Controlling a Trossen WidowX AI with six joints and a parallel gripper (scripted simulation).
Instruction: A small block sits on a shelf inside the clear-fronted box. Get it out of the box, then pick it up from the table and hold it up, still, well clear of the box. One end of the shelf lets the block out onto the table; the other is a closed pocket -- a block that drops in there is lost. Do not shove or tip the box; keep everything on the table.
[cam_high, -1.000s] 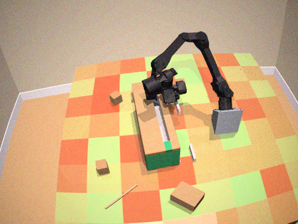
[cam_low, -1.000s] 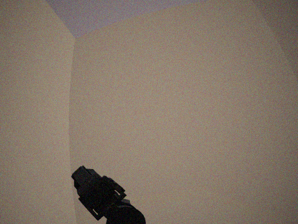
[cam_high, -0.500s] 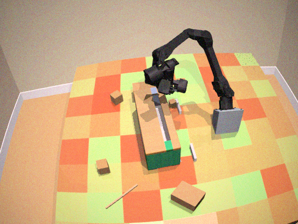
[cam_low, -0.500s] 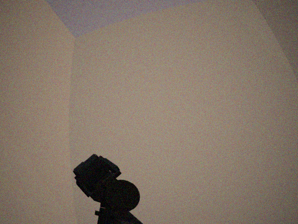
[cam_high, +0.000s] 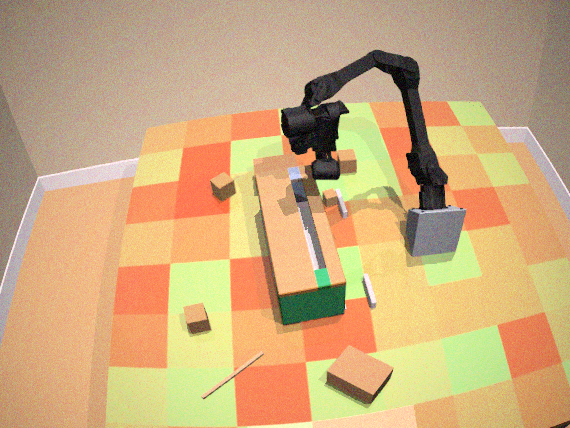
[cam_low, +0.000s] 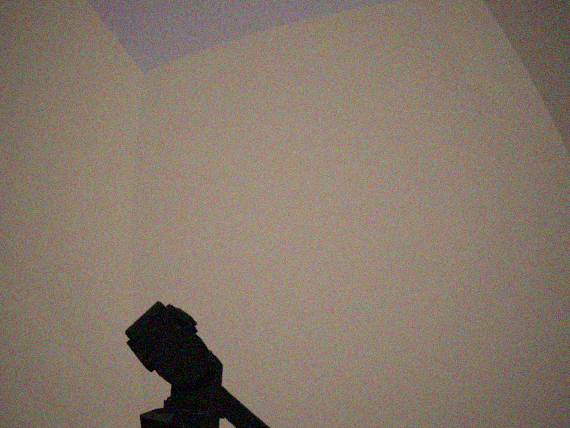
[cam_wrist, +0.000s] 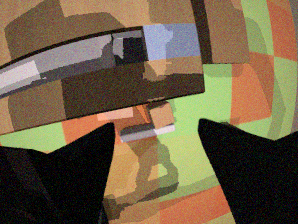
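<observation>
My gripper tip is now 30 mm past the brown block, 40 mm to the left of it and 140 mm above it. From my gripper tip the other things lie so: long box (40 mm ahead, 140 mm to the left, 90 mm below); thin stick (290 mm ahead, 460 mm to the left, 150 mm below).
</observation>
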